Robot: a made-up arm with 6 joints. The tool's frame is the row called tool.
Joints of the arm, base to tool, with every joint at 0 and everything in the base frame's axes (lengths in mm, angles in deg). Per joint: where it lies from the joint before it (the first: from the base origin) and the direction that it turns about. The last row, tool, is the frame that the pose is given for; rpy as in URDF.
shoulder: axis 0 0 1 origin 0 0 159.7
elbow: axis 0.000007 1 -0.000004 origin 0 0 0
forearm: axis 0.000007 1 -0.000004 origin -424.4 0 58
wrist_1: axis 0.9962 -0.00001 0.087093 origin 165.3 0 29.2
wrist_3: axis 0.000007 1 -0.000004 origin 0 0 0
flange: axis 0.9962 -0.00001 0.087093 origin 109.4 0 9.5
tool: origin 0 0 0 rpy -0.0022 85.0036 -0.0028
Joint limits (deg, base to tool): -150..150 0..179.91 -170..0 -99.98..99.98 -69.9..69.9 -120..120
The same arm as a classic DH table. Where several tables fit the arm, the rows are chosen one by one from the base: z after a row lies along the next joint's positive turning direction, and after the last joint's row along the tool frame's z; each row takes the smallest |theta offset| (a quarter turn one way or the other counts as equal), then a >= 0, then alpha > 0; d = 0 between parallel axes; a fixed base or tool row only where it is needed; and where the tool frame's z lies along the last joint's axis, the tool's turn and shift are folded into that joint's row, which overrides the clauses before.
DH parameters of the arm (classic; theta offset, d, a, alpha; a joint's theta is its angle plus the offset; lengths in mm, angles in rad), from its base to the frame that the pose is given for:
shoulder: 0 159.7 0 -1.5708
elbow: 0.1358 0 -428.3 0
forearm: 1.3478 0 -14.7 1.5708
wrist_1: 0 167.2 0 -1.5708
wrist_3: 0 0 0.1 1.5708
flange: 0 109.8 0 0
Joint limits (rad, base to tool): -2.618..2.618 0..3.14 -2.9671..0 -1.745..1.745 -1.22..1.22 -2.0944..2.0944

